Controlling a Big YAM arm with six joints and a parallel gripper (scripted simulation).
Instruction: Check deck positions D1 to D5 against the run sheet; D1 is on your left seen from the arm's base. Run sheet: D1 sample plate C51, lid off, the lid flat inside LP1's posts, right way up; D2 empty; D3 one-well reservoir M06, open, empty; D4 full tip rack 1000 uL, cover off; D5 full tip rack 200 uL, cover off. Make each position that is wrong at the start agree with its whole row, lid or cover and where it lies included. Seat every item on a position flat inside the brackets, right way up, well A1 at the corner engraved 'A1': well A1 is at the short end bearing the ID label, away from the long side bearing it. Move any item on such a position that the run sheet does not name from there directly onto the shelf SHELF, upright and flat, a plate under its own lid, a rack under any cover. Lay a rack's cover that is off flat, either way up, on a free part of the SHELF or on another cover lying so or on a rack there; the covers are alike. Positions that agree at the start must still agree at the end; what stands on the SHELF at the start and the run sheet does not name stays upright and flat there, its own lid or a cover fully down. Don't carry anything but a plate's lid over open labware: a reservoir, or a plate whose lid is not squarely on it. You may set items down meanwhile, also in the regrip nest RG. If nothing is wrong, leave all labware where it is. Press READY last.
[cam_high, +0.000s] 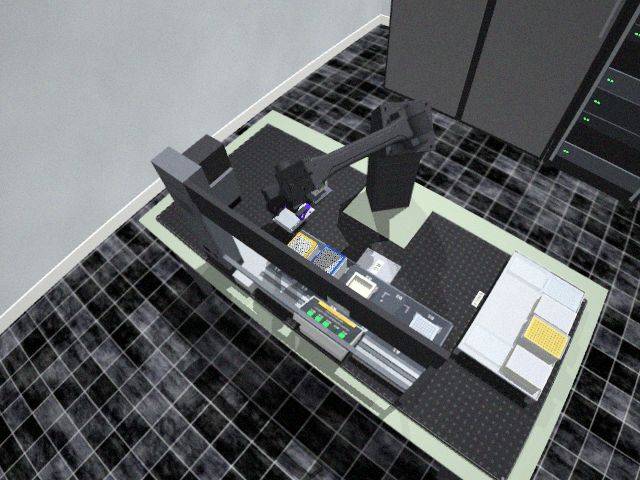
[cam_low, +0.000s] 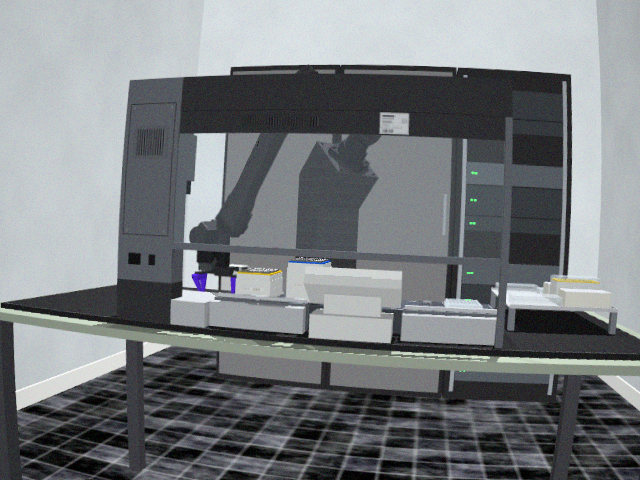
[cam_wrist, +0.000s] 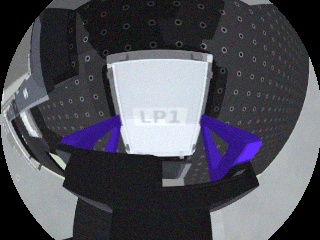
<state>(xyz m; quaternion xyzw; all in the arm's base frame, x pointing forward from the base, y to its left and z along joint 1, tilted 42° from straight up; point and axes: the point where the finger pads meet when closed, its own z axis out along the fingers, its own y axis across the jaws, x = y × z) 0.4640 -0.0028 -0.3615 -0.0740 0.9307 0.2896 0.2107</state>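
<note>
My gripper is now right at the clear plate lid. Round my hand: blue-rimmed tip rack 60 mm ahead, 340 mm to the left, 110 mm above; yellow-rimmed tip rack 110 mm ahead, 220 mm to the left, 80 mm above; ready button box 150 mm behind, 20 mm to the right, 50 mm above.
</note>
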